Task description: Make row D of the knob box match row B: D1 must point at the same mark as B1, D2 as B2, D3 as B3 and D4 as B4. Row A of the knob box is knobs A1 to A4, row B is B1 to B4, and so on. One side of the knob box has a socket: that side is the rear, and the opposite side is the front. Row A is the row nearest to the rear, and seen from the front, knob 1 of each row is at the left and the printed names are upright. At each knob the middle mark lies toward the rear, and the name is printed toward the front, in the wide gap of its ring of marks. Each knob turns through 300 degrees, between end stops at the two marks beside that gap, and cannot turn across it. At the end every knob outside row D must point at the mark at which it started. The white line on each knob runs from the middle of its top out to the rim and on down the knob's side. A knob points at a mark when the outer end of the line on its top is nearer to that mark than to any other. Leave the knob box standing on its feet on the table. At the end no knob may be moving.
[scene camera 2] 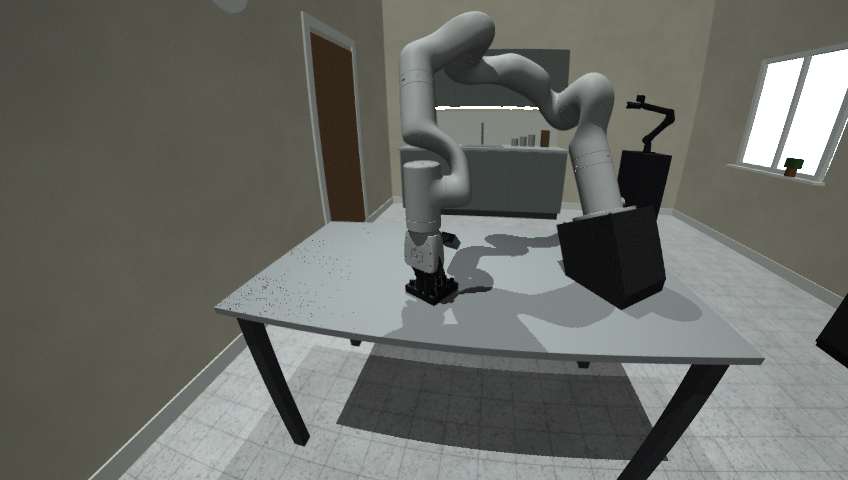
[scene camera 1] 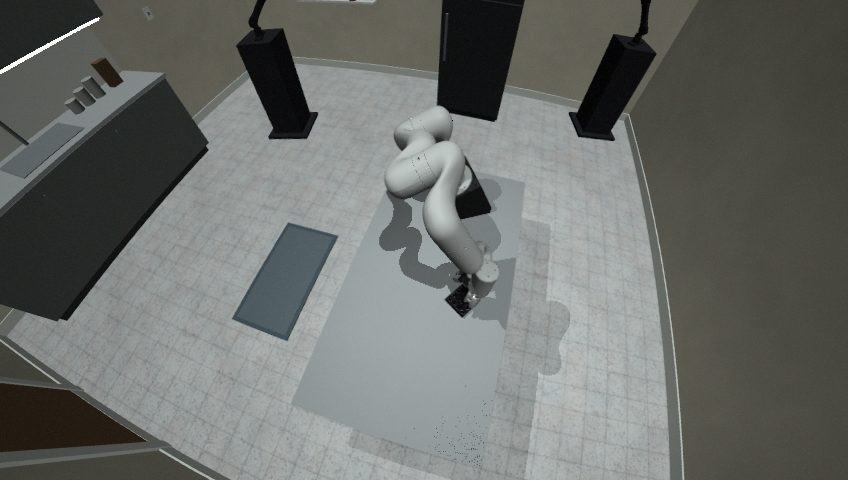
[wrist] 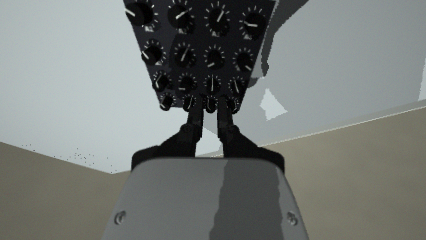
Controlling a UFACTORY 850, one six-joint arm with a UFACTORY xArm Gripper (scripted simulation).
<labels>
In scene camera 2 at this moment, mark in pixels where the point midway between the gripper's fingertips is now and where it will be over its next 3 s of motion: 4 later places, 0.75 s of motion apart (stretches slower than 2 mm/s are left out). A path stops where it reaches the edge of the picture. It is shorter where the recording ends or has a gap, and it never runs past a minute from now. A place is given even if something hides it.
The gripper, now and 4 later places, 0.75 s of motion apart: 425, 289; 425, 279; 425, 276; 425, 275; 425, 273
</labels>
